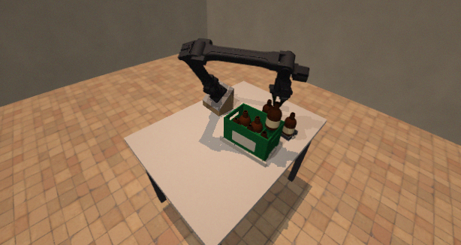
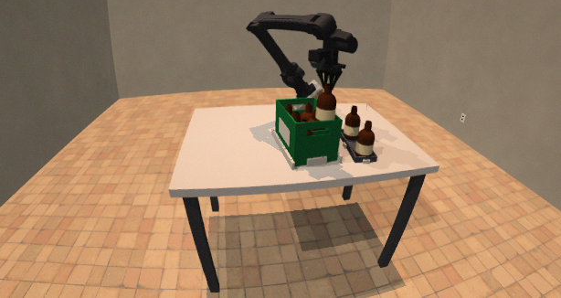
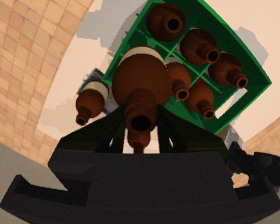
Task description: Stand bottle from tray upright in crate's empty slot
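Right now the green crate is 80 mm behind my hand, 60 mm to the right of it and 210 mm below it.
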